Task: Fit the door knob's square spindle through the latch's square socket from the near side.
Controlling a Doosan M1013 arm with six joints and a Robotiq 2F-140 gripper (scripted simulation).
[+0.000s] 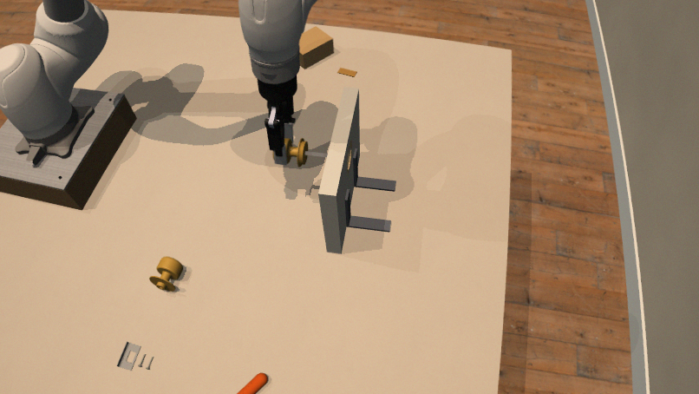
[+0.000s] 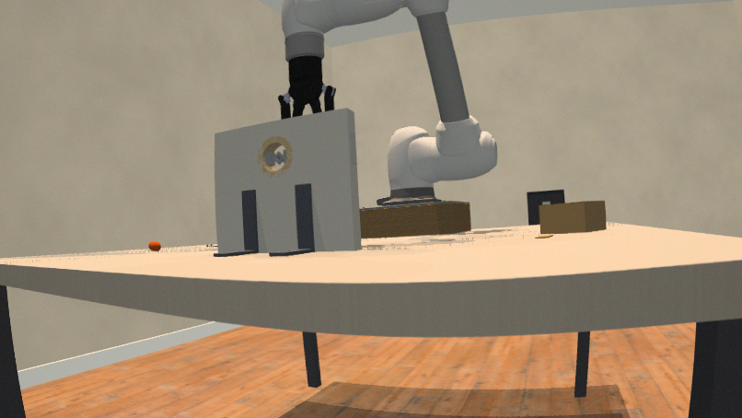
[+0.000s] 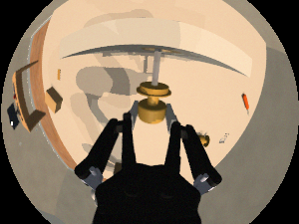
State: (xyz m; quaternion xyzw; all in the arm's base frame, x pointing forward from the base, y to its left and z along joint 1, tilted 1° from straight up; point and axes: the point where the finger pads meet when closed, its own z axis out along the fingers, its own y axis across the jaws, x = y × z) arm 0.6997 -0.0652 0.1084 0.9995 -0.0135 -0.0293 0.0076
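My hand is 130 mm short of the wooden door panel and 50 mm above it. The rest, counted from my hand: brass knob 280 mm to the right, 250 mm behind, 170 mm below; orange-handled tool 540 mm to the right, 190 mm below, 30 mm behind; small brass plate 470 mm to the left, 200 mm below, 70 mm ahead.
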